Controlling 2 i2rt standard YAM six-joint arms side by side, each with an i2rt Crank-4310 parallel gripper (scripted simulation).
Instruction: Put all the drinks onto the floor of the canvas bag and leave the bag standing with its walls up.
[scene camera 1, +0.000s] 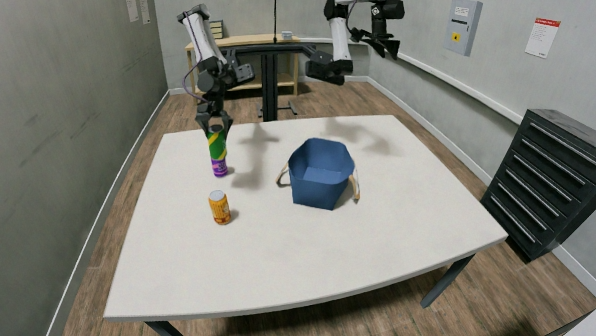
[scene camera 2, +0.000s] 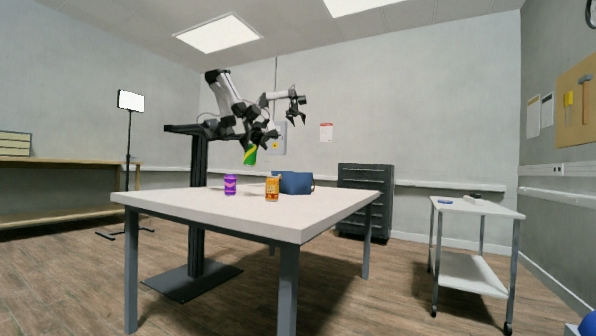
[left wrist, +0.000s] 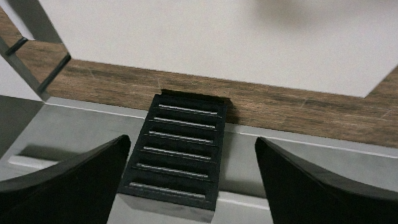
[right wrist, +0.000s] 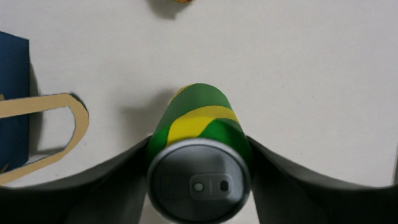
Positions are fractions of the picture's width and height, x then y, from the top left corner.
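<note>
My left gripper (scene camera 1: 0.65, 0.18) is visible to me, and looking from the wrist I see that left gripper (left wrist: 0.49, 0.62) too. I also see my right gripper (right wrist: 0.50, 0.62). There is a blue canvas bag (scene camera 1: 0.54, 0.46) in the scene as well, and the other scene camera gives me another look at the bag (scene camera 2: 0.49, 0.55).
</note>
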